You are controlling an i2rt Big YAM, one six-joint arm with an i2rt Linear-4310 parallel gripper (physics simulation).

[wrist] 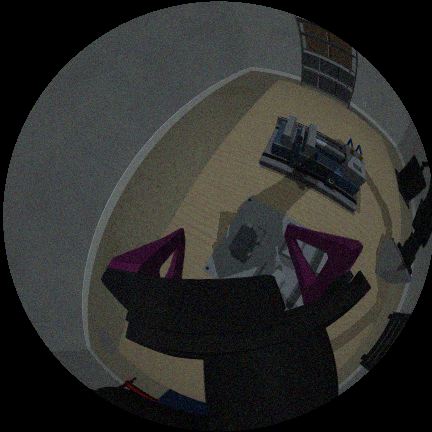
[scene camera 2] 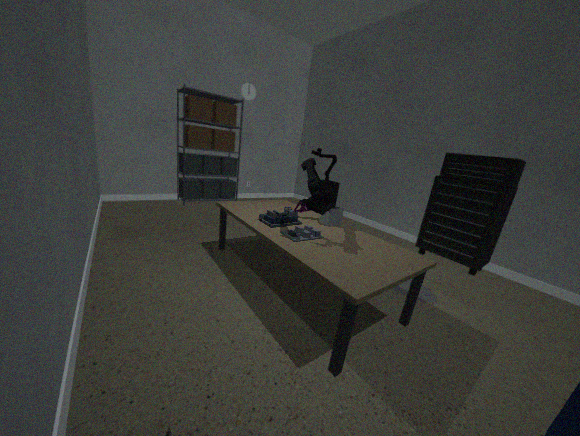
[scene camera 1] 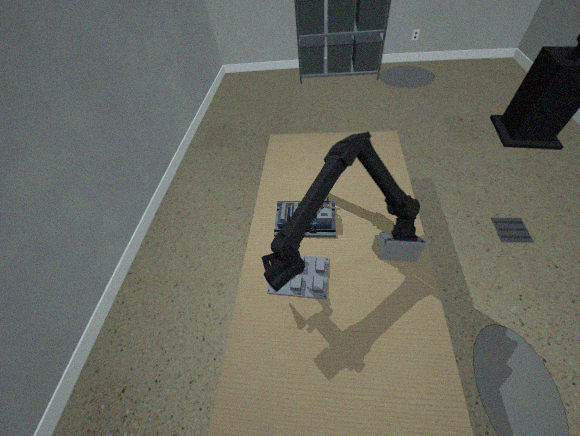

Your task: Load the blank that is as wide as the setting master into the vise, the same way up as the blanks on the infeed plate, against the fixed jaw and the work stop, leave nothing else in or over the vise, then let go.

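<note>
My gripper [wrist: 237, 232] [scene camera 2: 301, 206] is open and empty, its magenta fingers wide apart above the infeed plate. The grey infeed plate [scene camera 1: 306, 289] [wrist: 265, 214] has several grey blocks on it, including one blank [scene camera 1: 320, 265] at its right back and another blank [scene camera 1: 317, 283] at its right front. A dark block [wrist: 243, 243] shows between the fingers in the wrist view. The blue-and-grey vise [scene camera 1: 325, 220] [scene camera 2: 280, 218] [wrist: 315, 157] stands behind the plate, with upright grey jaws. The arm hides parts of plate and vise. I cannot tell the setting master or the matching width.
The wooden table [scene camera 1: 345, 400] [scene camera 2: 360, 275] [wrist: 200, 212] carries both fixtures. A grey arm base block [scene camera 1: 401, 249] [scene camera 2: 331, 217] [wrist: 391, 260] stands to their right. A shelf rack [scene camera 2: 207, 149] stands at the back wall. Blue prongs [wrist: 355, 147] rise beside the vise.
</note>
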